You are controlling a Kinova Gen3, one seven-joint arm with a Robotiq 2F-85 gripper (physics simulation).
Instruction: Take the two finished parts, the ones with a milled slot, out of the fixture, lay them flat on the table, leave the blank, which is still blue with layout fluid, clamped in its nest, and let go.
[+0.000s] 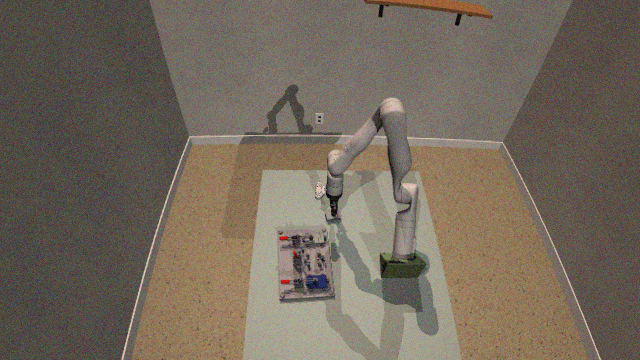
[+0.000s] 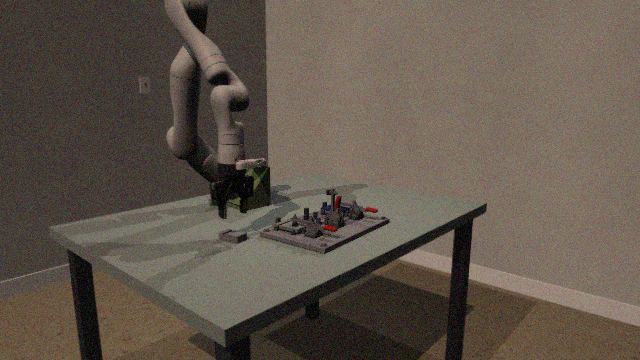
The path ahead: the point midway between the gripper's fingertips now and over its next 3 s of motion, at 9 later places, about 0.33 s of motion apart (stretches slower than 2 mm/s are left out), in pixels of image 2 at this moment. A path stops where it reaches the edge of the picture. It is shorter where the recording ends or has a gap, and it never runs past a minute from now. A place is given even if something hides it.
My gripper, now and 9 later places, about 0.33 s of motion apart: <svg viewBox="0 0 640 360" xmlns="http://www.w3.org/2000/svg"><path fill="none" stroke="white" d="M233 215L231 212L233 207L257 205L277 206L296 207L319 207L333 208L334 212L333 217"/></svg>
